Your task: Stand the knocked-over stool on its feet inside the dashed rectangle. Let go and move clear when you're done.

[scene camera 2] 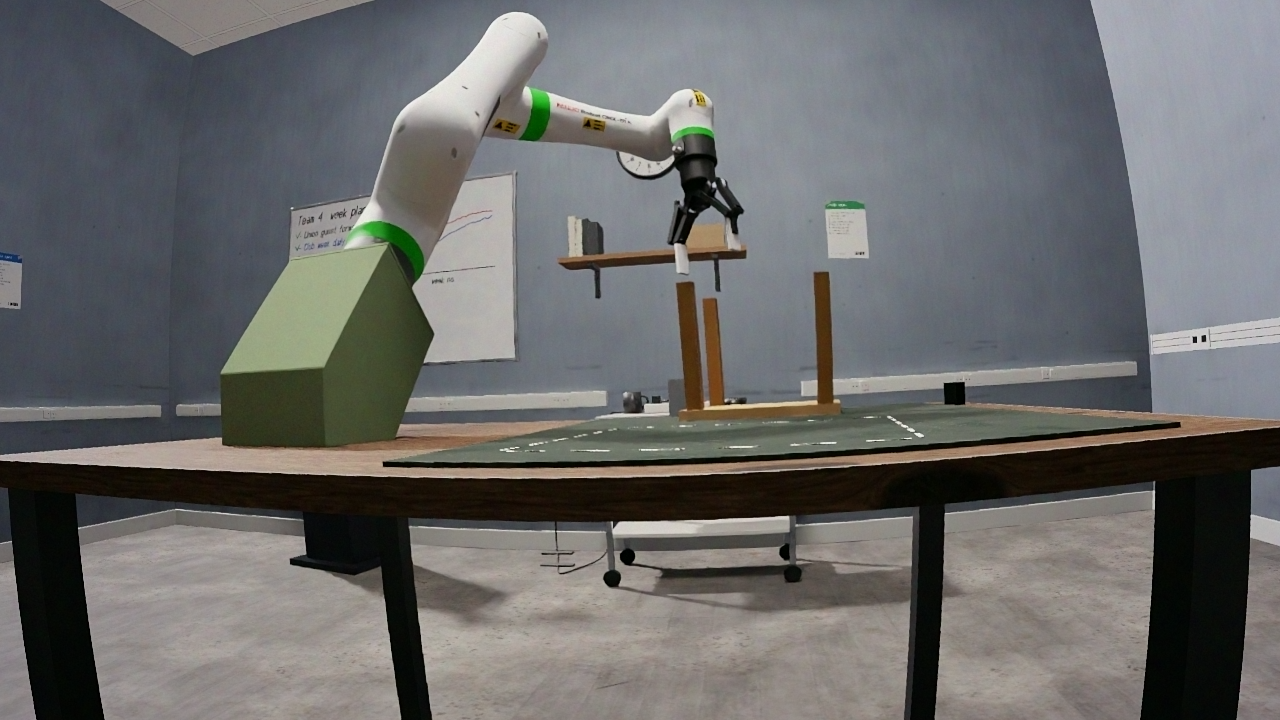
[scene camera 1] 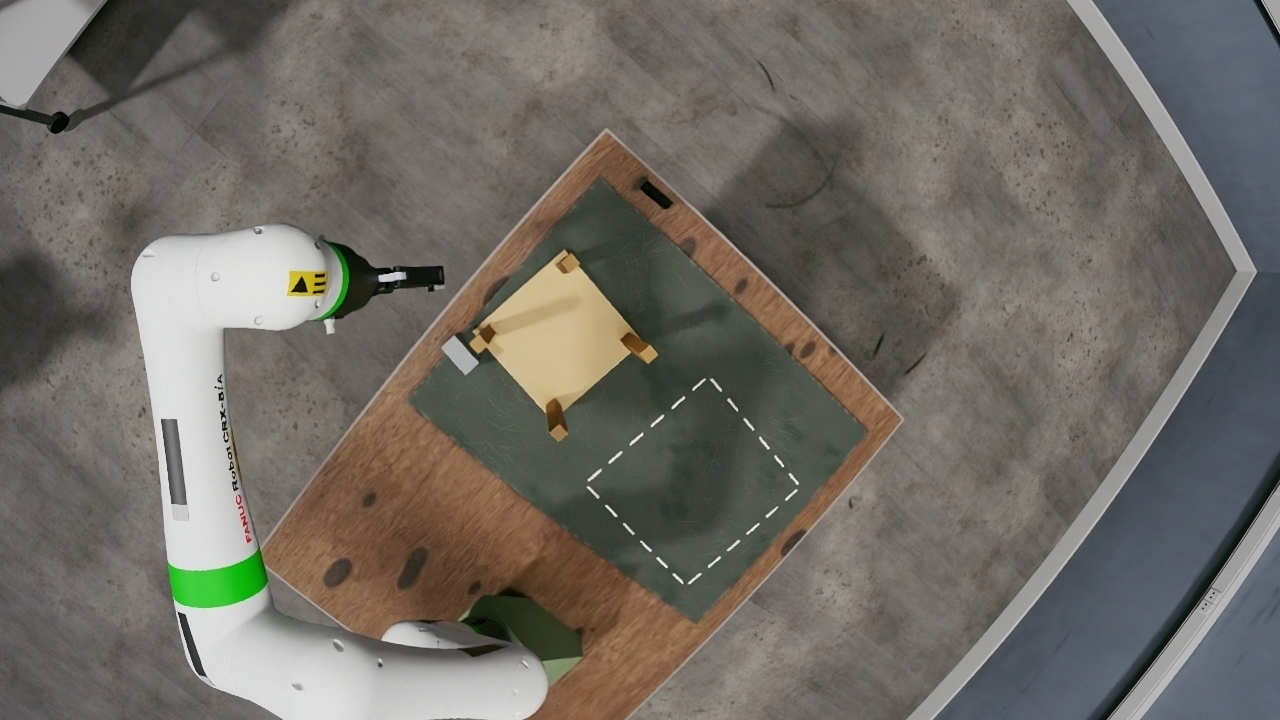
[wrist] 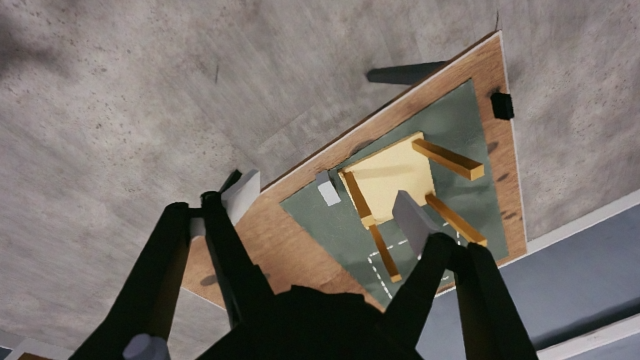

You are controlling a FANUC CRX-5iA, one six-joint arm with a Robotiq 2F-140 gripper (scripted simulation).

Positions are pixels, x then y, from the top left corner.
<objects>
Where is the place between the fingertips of the gripper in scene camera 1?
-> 395, 287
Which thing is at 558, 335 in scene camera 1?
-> A wooden stool.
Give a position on a wooden stool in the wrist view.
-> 372, 182
</objects>
